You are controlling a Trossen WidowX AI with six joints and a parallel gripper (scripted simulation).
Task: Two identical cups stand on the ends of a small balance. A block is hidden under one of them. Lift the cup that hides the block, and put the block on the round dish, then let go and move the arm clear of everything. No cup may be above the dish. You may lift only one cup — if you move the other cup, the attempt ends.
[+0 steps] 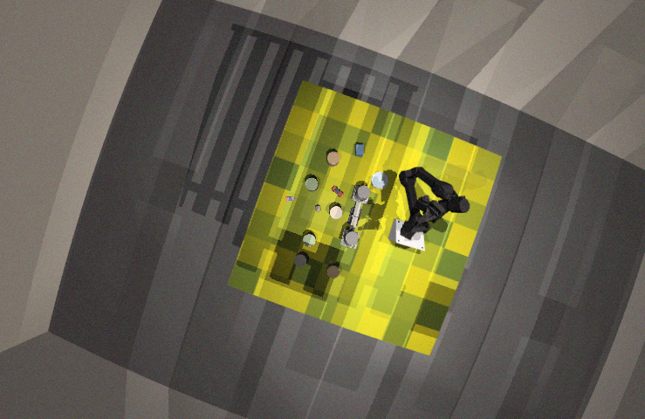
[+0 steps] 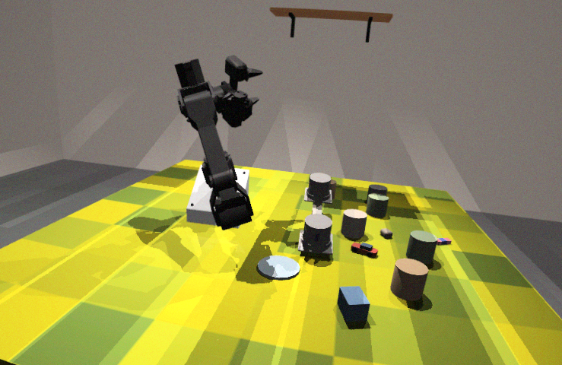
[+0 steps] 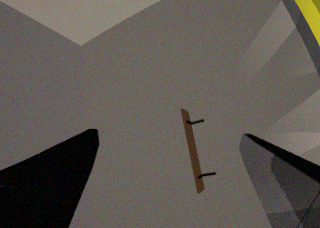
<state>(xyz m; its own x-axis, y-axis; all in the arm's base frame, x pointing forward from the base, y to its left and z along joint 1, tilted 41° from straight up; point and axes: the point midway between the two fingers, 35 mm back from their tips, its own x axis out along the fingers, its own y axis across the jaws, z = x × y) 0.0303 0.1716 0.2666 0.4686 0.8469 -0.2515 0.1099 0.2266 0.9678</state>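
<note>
Now: the cup 350 mm below my gripper tip, 220 mm ahead of it and 90 mm to the right of it. From my gripper tip the other things lie so: small balance (390 mm below, 190 mm ahead, 60 mm to the left); then block (370 mm below, 210 mm ahead, 70 mm to the right); then round dish (410 mm below, 200 mm to the right, 150 mm ahead).
</note>
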